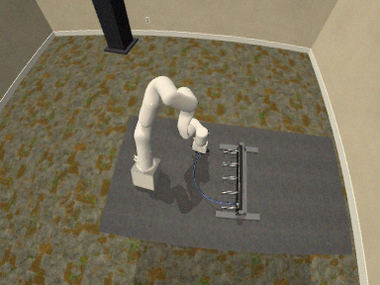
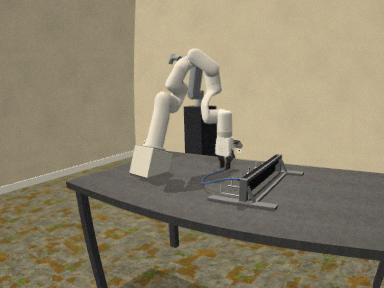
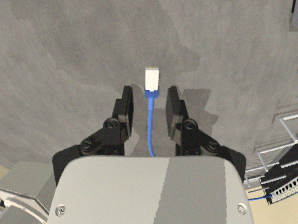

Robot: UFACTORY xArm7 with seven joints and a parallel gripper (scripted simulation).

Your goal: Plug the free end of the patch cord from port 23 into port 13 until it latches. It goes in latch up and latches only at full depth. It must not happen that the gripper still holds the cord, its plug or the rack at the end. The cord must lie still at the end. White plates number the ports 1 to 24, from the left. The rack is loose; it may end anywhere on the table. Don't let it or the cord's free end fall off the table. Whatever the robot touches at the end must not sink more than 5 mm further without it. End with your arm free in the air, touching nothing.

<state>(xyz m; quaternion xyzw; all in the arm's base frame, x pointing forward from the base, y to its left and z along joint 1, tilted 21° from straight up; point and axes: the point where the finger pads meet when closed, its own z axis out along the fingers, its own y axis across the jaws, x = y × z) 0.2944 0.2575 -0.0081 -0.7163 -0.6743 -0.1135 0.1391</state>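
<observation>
My gripper is now 20 mm to the right of the plug and 20 mm above it.
</observation>
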